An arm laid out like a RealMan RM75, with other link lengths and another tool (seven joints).
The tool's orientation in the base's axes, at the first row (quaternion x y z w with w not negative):
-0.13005, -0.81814, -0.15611, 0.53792
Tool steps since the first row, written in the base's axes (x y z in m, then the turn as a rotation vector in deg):
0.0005, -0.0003, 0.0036, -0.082, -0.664, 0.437
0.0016, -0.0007, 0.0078, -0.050, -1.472, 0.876
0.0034, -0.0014, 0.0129, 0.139, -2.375, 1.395
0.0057, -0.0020, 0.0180, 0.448, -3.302, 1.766
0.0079, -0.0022, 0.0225, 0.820, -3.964, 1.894
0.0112, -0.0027, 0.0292, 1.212, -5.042, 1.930
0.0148, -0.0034, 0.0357, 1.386, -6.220, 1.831
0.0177, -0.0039, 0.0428, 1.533, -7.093, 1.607
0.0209, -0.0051, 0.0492, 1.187, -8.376, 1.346
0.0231, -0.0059, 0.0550, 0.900, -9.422, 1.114
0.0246, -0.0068, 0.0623, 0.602, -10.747, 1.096
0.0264, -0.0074, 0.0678, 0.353, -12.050, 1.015
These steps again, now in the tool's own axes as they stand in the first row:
0.0031, 0.0003, -0.0019, 0.404, -0.590, -0.356
0.0065, 0.0009, -0.0045, 0.760, -1.268, -0.866
0.0105, 0.0015, -0.0082, 1.124, -1.965, -1.575
0.0143, 0.0024, -0.0123, 1.304, -2.655, -2.340
0.0176, 0.0036, -0.0159, 1.248, -3.106, -2.961
0.0224, 0.0052, -0.0213, 1.081, -3.941, -3.730
0.0270, 0.0066, -0.0271, 0.870, -4.967, -4.305
0.0324, 0.0081, -0.0323, 0.568, -5.738, -4.690
0.0370, 0.0090, -0.0379, 0.404, -7.077, -4.810
0.0414, 0.0097, -0.0422, 0.254, -8.173, -4.896
0.0475, 0.0103, -0.0466, 0.294, -9.504, -5.163
0.0519, 0.0111, -0.0503, 0.257, -10.803, -5.439

